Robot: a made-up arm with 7 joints. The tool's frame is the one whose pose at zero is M. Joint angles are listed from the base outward.
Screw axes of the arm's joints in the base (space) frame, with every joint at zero. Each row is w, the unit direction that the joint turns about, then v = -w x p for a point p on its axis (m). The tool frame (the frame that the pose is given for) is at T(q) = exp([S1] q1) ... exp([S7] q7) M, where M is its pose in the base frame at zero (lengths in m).
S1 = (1, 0, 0, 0, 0.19, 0)
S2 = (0, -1, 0, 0.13, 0, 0.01)
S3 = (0, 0, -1, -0.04, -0.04, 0)
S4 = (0, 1, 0, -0.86, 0, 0.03)
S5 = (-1, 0, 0, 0, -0.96, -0.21)
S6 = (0, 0, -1, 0.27, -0.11, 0)
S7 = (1, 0, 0, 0, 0.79, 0.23)
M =
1 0 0 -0.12
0 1 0 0.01
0 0 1 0.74
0 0 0 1
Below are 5 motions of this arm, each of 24 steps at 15 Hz.
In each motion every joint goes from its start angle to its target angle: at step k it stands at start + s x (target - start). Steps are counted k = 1, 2, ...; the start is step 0. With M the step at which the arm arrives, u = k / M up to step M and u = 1 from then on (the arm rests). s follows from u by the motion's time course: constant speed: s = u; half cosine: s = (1 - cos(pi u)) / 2; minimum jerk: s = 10 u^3 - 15 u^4 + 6 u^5.
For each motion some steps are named. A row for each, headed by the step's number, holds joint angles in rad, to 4 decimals.
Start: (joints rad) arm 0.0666 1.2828 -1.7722 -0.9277 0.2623 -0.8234 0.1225
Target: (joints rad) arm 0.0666 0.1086 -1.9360 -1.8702 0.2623 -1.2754 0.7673
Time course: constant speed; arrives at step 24
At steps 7, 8, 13, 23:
7: 0.0666 0.9403 -1.8200 -1.2026 0.2623 -0.9552 0.3106
8: 0.0666 0.8914 -1.8268 -1.2419 0.2623 -0.9741 0.3374
13: 0.0666 0.6468 -1.8609 -1.4382 0.2623 -1.0682 0.4718
23: 0.0666 0.1575 -1.9292 -1.8309 0.2623 -1.2566 0.7404

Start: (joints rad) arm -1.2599 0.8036 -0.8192 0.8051 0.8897 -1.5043 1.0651
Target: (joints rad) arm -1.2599 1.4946 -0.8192 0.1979 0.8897 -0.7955 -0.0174
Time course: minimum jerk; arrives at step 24
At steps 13, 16, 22, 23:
13: -1.2599 1.2028 -0.8192 0.4543 0.8897 -1.0948 0.4397
16: -1.2599 1.3496 -0.8192 0.3253 0.8897 -0.9443 0.2098
22: -1.2599 1.4911 -0.8192 0.2010 0.8897 -0.7991 -0.0119
23: -1.2599 1.4941 -0.8192 0.1983 0.8897 -0.7960 -0.0167

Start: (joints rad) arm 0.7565 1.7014 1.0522 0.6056 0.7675 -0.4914 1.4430
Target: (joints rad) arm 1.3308 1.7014 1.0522 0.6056 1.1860 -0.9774 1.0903
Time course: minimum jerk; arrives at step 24
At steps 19, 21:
19: 1.2937 1.7014 1.0522 0.6056 1.1590 -0.9460 1.1131
21: 1.3216 1.7014 1.0522 0.6056 1.1793 -0.9696 1.0960

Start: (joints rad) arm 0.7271 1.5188 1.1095 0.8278 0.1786 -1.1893 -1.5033
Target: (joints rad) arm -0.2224 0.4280 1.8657 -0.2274 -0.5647 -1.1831 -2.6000
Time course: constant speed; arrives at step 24
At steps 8, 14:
8: 0.4106 1.1552 1.3616 0.4761 -0.0692 -1.1872 -1.8689
14: 0.1732 0.8825 1.5506 0.2123 -0.2550 -1.1857 -2.1430

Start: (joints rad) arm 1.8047 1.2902 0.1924 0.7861 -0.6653 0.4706 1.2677
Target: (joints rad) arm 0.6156 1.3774 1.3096 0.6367 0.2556 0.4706 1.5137
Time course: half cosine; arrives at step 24
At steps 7, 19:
7: 1.5721 1.3073 0.4109 0.7569 -0.4852 0.4706 1.3158
19: 0.7385 1.3684 1.1942 0.6521 0.1604 0.4706 1.4883

